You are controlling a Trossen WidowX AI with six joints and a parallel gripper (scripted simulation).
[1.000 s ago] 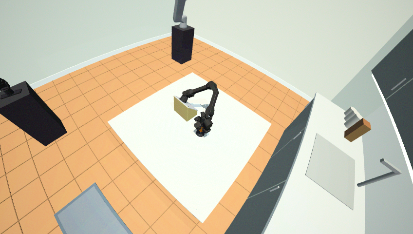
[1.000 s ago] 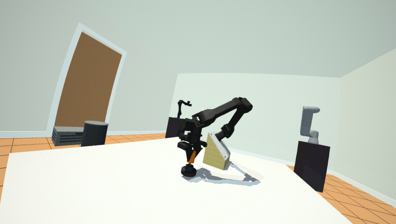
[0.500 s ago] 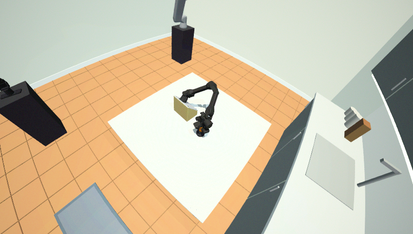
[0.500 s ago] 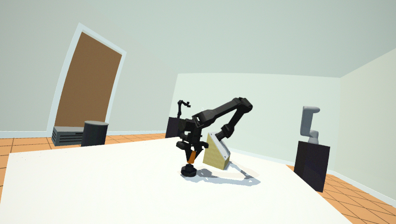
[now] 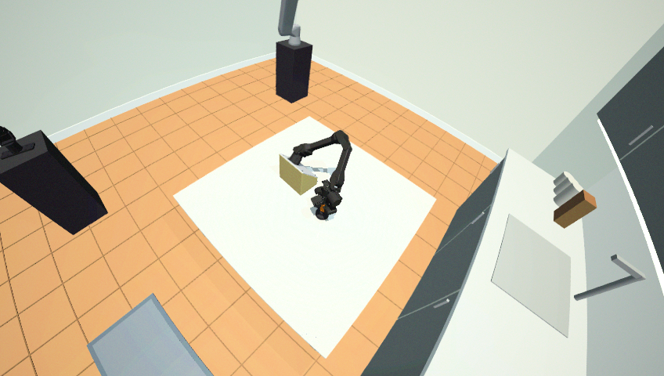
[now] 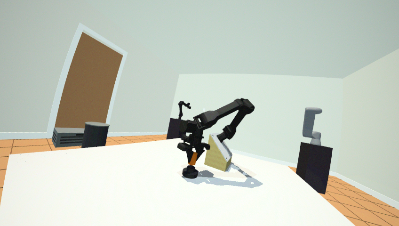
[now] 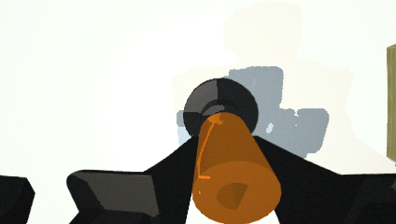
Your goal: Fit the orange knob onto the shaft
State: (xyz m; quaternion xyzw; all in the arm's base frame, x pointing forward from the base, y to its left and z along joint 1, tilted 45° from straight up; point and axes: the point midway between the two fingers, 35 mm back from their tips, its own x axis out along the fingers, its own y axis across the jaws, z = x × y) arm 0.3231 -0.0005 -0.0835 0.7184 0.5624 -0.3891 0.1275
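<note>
Right now the orange knob is 20 mm above my gripper tip. From my gripper tip the other things lie so: dark round pedestal 40 mm below.
</note>
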